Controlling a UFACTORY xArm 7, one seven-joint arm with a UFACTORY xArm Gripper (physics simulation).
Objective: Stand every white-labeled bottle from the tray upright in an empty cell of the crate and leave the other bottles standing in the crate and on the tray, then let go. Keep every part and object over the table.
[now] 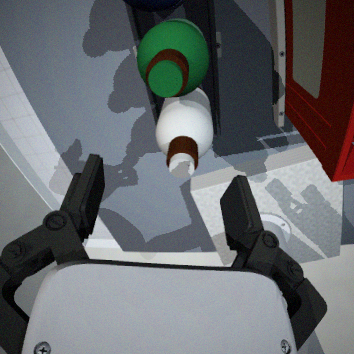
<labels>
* my gripper: 167,178
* white bottle: 184,132
</labels>
